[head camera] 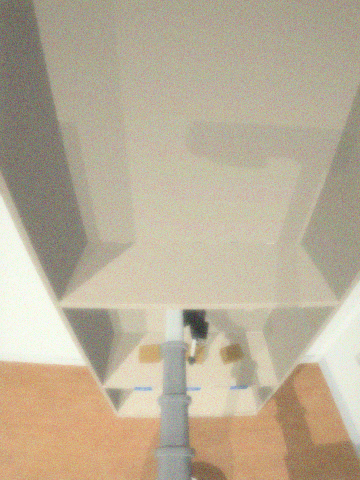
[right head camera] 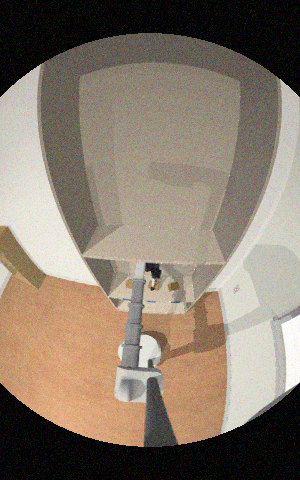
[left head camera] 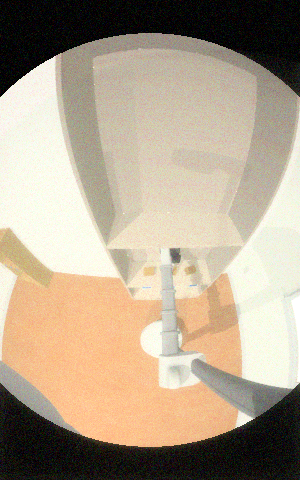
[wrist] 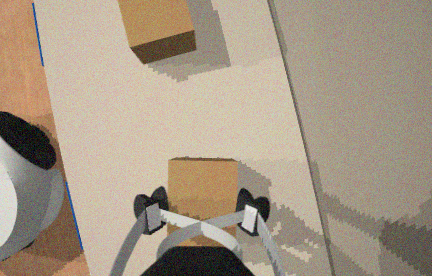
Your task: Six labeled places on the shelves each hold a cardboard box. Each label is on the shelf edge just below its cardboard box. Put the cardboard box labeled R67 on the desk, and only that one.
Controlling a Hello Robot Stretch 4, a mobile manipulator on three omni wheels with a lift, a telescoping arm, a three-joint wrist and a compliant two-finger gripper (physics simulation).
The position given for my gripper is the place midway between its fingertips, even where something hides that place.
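Observation:
My gripper (wrist: pixel 202 202) is visible, as is a cardboard box (wrist: pixel 200 188). A tall shelf unit (head camera: pixel 178 162) appears also in the right head camera view (right head camera: pixel 156 155), the left head camera view (left head camera: pixel 168 149) and the wrist view (wrist: pixel 353 78).

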